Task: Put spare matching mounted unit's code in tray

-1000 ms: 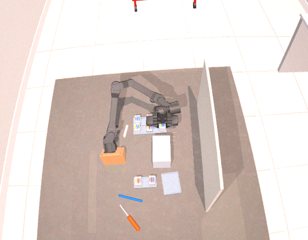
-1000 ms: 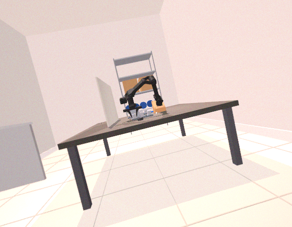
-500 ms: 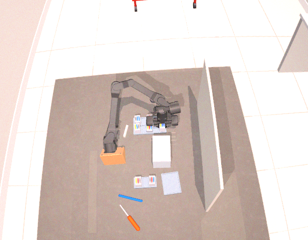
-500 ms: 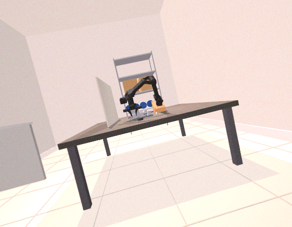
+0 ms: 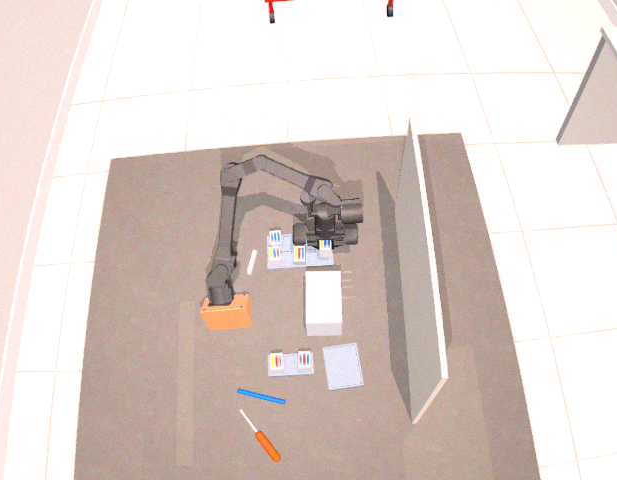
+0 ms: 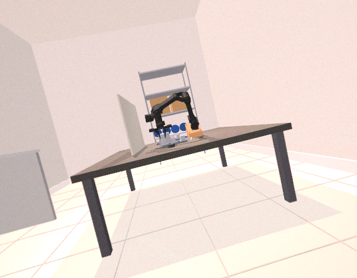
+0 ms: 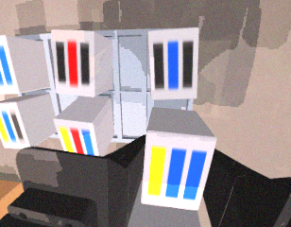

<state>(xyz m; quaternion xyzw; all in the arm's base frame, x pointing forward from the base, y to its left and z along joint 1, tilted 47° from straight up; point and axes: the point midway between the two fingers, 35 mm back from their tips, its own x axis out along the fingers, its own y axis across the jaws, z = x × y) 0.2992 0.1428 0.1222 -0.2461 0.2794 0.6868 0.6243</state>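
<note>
The pale tray is 4 cm ahead of my gripper tip, 35 cm to the right of it and 6 cm below it. Also, from my gripper tip: mounted unit 1 cm behind, 17 cm to the right, 1 cm below; holder 10 cm behind, 35 cm to the right, 6 cm below; tall grey panel 24 cm ahead, 18 cm to the right, 16 cm above.
</note>
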